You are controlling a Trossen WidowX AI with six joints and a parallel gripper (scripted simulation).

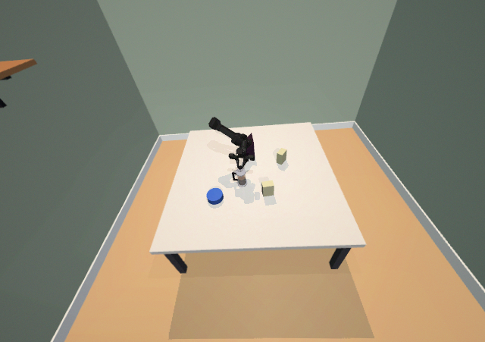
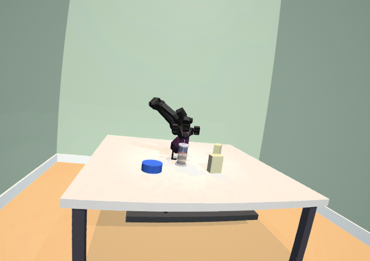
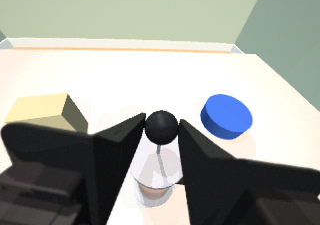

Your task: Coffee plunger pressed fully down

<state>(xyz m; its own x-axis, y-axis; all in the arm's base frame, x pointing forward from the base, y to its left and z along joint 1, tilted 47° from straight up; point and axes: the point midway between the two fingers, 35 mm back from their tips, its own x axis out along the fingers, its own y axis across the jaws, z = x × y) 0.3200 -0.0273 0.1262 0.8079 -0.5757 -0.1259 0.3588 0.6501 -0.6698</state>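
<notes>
Now: the glass coffee press 2 cm behind my gripper tip, 1 cm to the right of it and 10 cm below it.
</notes>
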